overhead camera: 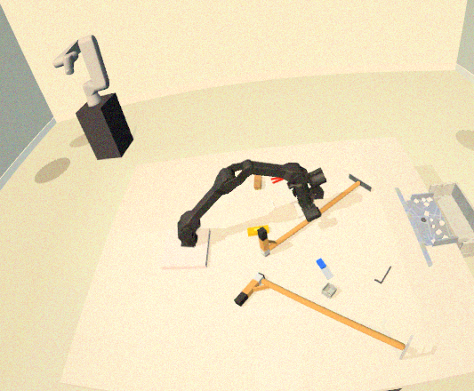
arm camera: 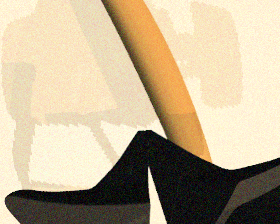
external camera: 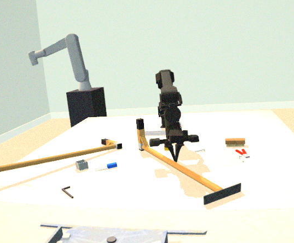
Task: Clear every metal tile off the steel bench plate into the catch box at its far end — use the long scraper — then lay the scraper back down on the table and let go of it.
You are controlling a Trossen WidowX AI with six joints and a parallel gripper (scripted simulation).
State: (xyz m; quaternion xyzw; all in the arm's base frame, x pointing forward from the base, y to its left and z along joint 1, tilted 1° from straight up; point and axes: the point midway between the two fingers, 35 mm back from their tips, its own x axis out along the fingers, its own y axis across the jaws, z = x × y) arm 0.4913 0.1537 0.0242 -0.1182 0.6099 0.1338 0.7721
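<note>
Right now my gripper tip is 50 mm below the long scraper and 30 mm short of it. Round my gripper tip: yellow block (220 mm behind, 70 mm to the right); then blue marker (270 mm to the right, 50 mm ahead, 10 mm below); then red tool (260 mm to the left, 130 mm behind, 10 mm below).
</note>
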